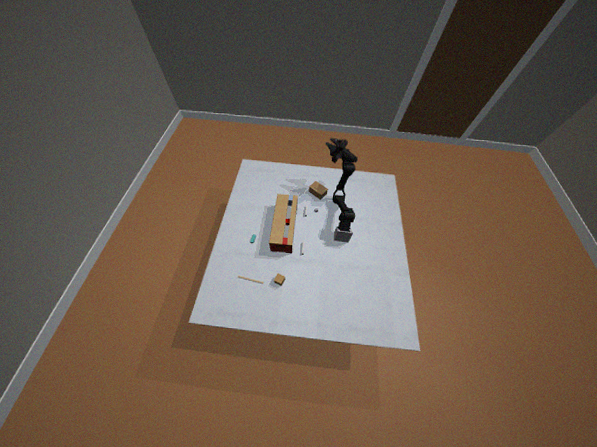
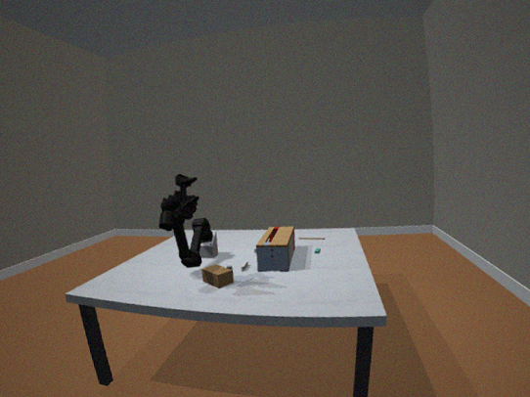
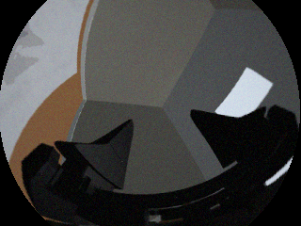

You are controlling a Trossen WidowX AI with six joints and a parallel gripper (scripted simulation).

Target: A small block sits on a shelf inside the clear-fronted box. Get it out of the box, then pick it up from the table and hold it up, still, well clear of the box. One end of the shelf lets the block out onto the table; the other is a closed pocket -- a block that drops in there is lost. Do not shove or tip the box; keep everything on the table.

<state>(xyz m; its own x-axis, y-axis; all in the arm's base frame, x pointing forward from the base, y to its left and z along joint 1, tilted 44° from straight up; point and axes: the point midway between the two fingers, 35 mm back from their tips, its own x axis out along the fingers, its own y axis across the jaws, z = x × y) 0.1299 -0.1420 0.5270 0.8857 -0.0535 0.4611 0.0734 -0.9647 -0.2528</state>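
Now: gripper tip 410 mm to the right of the long box, 360 mm above it and 240 mm short of it. Also, from my gripper tip: grey bit (420 mm below, 260 mm to the left, 40 mm ahead); red block (410 mm to the left, 340 mm below, 250 mm ahead); teal piece (500 mm to the left, 490 mm ahead, 420 mm below).
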